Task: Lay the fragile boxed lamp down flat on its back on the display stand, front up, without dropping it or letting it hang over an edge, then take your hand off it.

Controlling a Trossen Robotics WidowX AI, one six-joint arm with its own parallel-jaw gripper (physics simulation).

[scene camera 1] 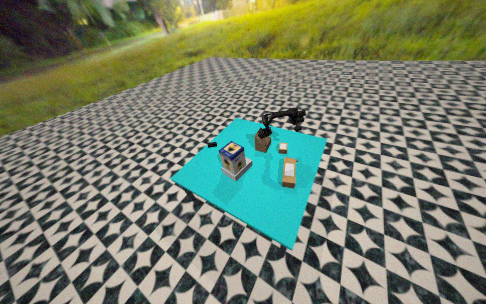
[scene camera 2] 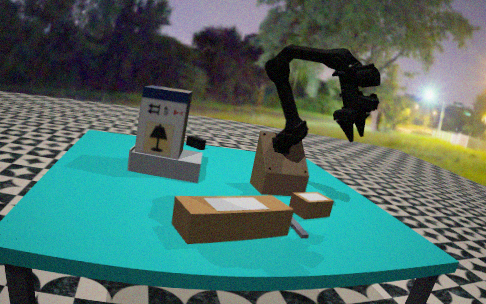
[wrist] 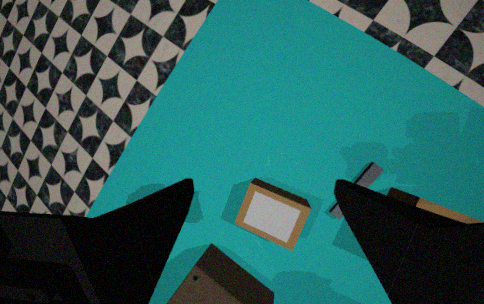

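Seen in the pictures: gripper, fingertip midpoint: [scene camera 2: 356, 139] [wrist: 263, 185]; arm's base, origin of the base link: [scene camera 1: 260, 135] [scene camera 2: 280, 145].
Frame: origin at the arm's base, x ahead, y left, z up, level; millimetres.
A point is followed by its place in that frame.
Note:
The boxed lamp [scene camera 1: 233, 158] @(x 519, y -45, z 117 mm) [scene camera 2: 163, 123] @(x 451, y -27, z 22 mm) stands upright on the display stand [scene camera 1: 239, 173] @(x 511, y -39, z -87 mm) [scene camera 2: 165, 166] @(x 424, y -7, z -129 mm), a low grey-white block. The box has a blue top band, lamp pictures and printed symbols on a side. It stands toward one end of the stand, with bare stand top beside it in scene camera 2. My gripper [scene camera 1: 299, 128] @(x -86, y 348, z 116 mm) [scene camera 2: 355, 134] @(x -86, y 348, z 116 mm) [wrist: 263, 185] @(x -86, y 348, z 116 mm) is open and empty, high above the table and well away from the lamp box, on the far side of the arm's base. The lamp box and the stand do not show in the wrist view.
A long cardboard box [scene camera 1: 289, 172] @(x 321, y 412, z -91 mm) [scene camera 2: 232, 220] @(x 311, y 466, z -111 mm) and a small cardboard box [scene camera 1: 283, 148] @(x -4, y 265, z -115 mm) [scene camera 2: 311, 205] @(x -3, y 307, z -122 mm) [wrist: 272, 216] @(x -35, y 256, z -110 mm) lie on the turquoise table. A thin grey bar [scene camera 2: 300, 228] @(x 77, y 404, z -159 mm) [wrist: 369, 174] @(x 76, y 422, z -159 mm) lies beside them. The arm's brown base [scene camera 1: 262, 141] @(x 50, y 38, z -36 mm) [scene camera 2: 280, 170] @(x 20, y 81, z -76 mm) stands behind. A small black object [scene camera 1: 212, 144] @(x 213, y -564, z -130 mm) [scene camera 2: 196, 143] @(x 205, y -550, z -144 mm) is near the stand.

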